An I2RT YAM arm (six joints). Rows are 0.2 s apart.
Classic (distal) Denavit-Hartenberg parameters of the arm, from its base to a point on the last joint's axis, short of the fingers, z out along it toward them. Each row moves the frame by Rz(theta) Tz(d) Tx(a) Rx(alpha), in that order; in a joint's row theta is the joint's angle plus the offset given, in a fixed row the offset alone. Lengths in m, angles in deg.
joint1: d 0.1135; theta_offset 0; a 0.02; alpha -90
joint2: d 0; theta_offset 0; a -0.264; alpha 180
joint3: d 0; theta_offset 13.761; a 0.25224; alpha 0
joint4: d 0; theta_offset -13.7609; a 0.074; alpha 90
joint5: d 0; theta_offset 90; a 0; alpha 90
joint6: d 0.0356; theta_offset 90; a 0; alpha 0
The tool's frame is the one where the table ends.
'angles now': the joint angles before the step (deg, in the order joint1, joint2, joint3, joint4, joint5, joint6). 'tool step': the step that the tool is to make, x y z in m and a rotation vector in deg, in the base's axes. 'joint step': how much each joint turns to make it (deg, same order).
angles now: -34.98 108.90 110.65 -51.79 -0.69 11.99
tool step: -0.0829 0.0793 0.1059 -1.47 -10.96 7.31
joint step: 2.47 -19.67 0.06 -9.79 -6.86 0.01
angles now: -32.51 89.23 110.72 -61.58 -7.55 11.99
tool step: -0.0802 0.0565 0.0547 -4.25 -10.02 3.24
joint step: 0.74 -14.53 0.01 -3.80 -3.04 0.00
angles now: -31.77 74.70 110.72 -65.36 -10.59 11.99
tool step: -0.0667 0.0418 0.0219 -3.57 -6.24 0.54
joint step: 0.03 -10.68 0.02 -3.52 -0.56 0.00
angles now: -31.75 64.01 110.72 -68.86 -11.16 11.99
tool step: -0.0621 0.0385 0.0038 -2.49 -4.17 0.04
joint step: 0.05 -9.58 0.01 -4.72 -0.01 0.08
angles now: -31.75 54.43 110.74 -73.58 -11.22 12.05
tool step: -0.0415 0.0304 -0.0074 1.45 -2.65 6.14
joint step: -0.05 -6.58 -0.04 -4.86 -6.68 0.79
